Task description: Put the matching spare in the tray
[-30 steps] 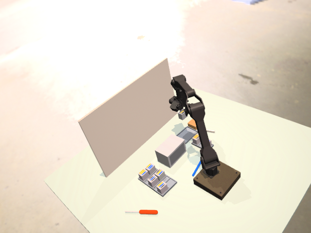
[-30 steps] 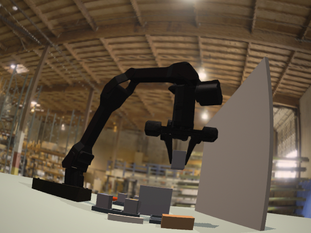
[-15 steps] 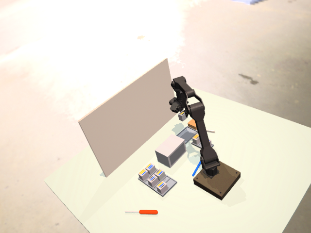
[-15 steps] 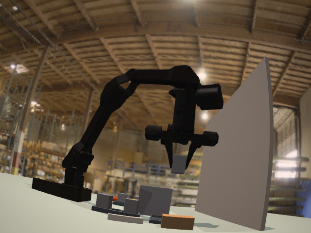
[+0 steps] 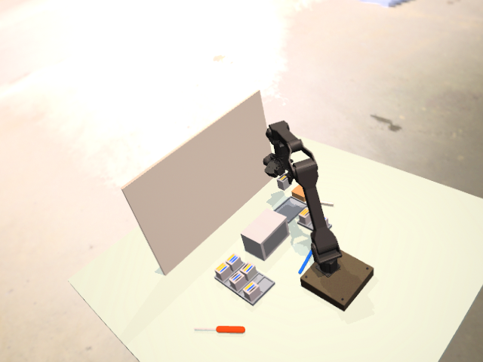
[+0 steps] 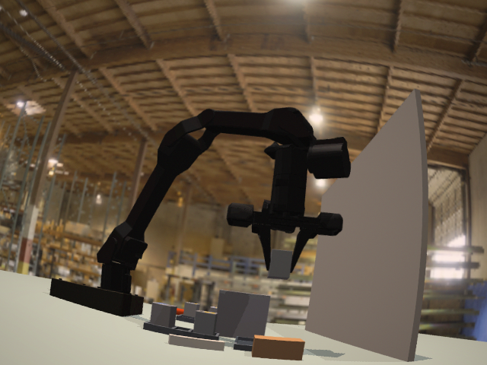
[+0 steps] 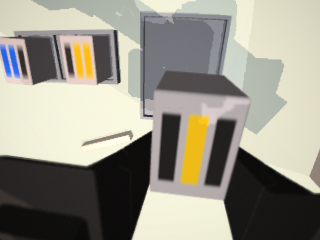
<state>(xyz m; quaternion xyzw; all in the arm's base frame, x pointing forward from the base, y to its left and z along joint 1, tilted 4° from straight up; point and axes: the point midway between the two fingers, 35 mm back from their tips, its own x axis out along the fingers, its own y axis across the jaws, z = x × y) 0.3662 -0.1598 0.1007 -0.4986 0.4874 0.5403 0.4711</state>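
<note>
My gripper tip is now 10 mm past the grey tray, 20 mm to the right of it and 140 mm above it. From my gripper tip the other things lie so: mounted unit (80 mm behind, 210 mm to the left, 90 mm below); beige panel (160 mm ahead, 240 mm to the left, 90 mm above); orange block (20 mm ahead, 80 mm to the right, 120 mm below).
</note>
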